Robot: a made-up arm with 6 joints.
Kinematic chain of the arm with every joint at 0, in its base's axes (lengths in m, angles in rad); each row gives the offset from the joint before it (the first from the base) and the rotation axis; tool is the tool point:
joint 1: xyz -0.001 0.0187 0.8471 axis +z
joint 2: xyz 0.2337 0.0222 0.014 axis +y
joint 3: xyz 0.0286 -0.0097 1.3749 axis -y
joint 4: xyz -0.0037 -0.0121 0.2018 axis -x
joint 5: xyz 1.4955 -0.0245 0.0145 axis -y
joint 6: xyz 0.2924 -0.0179 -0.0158 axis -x
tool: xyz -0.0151 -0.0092 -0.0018
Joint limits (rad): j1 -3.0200..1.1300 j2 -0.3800..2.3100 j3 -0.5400..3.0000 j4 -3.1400..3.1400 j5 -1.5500..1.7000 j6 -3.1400..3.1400
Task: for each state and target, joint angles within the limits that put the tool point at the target. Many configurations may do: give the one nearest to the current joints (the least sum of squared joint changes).
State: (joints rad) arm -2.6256 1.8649 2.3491 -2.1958 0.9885 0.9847
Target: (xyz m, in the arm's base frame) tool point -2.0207 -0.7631 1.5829
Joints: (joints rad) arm -2.6399 1.9915 3.0000 -1.6454 1.7000 1.0164
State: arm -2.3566 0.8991 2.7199 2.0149 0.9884 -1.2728
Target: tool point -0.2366 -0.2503 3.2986
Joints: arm -2.7937 0.7739 2.8027 2.0697 0.6937 -1.2797
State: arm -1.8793 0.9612 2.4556 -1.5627 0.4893 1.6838
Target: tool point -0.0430 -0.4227 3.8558
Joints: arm -1.5288 0.3955 2.0769 -1.6043 0.1968 1.6820
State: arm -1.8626 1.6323 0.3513 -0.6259 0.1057 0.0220
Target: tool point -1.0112 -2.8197 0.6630
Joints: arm -1.8933 1.0590 0.4534 -0.6249 0.1156 0.0225
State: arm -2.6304 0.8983 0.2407 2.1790 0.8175 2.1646
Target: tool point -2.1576 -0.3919 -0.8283
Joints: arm -3.0200 1.5885 0.2799 2.2271 0.5528 2.1725
